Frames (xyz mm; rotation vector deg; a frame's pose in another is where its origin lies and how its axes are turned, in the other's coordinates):
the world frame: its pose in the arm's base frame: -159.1 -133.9 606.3 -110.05 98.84 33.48
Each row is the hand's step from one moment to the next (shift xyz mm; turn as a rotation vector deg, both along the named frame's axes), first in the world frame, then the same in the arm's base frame.
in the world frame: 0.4 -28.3 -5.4 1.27 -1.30 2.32
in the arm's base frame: 28.1 -1.3 6.1 1.45 0.54 -2.51
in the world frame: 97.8 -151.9 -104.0 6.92 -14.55 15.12
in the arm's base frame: 160.9 -128.3 33.5 15.35 5.06 -15.07
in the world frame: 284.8 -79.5 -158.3 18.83 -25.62 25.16
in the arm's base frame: 109.0 -314.2 -43.2 27.74 2.79 -29.44
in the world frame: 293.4 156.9 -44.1 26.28 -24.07 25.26
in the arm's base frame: -124.1 -270.0 -156.0 27.02 -3.12 -34.18
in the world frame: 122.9 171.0 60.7 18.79 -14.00 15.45
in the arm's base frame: -156.0 -73.0 -135.5 16.10 -4.09 -22.62
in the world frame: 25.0 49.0 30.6 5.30 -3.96 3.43
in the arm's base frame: -45.7 -4.8 -43.0 4.55 -1.72 -5.65
